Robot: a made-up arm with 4 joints.
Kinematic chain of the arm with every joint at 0, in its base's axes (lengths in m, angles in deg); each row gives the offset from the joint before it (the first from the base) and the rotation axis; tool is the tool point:
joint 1: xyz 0 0 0.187 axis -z
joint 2: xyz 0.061 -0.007 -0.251 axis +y
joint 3: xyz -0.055 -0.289 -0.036 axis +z
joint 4: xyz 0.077 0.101 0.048 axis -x
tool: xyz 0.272 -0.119 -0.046
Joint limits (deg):
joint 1: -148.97..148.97
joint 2: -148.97..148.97
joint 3: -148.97..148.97
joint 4: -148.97..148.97
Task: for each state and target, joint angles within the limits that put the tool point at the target. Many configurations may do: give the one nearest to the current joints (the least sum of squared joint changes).
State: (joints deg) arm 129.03 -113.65 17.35 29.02
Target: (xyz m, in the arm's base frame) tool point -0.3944 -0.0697 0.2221
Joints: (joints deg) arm 90.52 -75.95 -13.26 42.04
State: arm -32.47 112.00 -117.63 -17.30
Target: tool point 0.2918 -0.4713 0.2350
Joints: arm -26.27 100.58 -132.48 -14.72
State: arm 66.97 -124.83 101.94 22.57
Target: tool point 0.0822 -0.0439 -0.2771
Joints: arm 38.91 -110.97 119.82 37.41
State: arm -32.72 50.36 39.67 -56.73
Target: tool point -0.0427 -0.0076 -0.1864
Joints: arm -42.26 81.96 50.07 -59.49
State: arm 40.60 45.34 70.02 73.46
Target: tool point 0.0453 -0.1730 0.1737
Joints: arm 79.05 86.39 110.14 91.55
